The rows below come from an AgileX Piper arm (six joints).
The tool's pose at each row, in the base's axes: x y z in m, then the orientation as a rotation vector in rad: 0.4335 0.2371 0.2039 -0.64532 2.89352 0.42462; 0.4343 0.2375 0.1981 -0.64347 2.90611 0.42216; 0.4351 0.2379 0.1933 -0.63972 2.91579 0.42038; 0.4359 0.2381 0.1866 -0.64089 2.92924 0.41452; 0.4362 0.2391 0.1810 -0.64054 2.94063 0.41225; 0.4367 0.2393 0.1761 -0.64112 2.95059 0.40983; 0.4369 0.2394 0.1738 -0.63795 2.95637 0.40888; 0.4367 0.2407 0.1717 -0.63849 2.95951 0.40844; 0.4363 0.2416 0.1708 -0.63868 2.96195 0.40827; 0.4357 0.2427 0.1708 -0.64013 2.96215 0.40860; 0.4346 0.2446 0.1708 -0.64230 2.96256 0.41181; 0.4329 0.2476 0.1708 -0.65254 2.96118 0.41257; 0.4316 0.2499 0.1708 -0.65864 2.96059 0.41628; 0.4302 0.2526 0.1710 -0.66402 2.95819 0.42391
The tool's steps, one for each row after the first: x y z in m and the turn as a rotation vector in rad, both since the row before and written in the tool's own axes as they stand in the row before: 0.0003 -0.0014 0.0057 0.00050 0.01129 0.00440; 0.0000 -0.0012 0.0047 0.00050 0.00801 0.00480; 0.0004 -0.0018 0.0065 0.00239 0.01303 0.00255; 0.0003 -0.0006 0.0057 0.00031 0.01062 0.00312; 0.0002 -0.0012 0.0048 0.00048 0.00955 0.00216; 0.0001 -0.0005 0.0022 0.00023 0.00454 0.00340; 0.0000 0.0007 0.0024 -0.00009 0.00311 0.00048; 0.0001 0.0007 0.0011 -0.00017 0.00235 0.00052; 0.0001 0.0012 0.0003 -0.00034 0.00060 -0.00081; 0.0003 0.0021 0.0005 -0.00231 0.00097 -0.00106; 0.0004 0.0033 0.0008 -0.00107 0.00164 -0.00652; 0.0003 0.0026 0.0006 -0.00281 0.00117 -0.00367; 0.0001 0.0030 0.0005 -0.00514 -0.00076 -0.00355
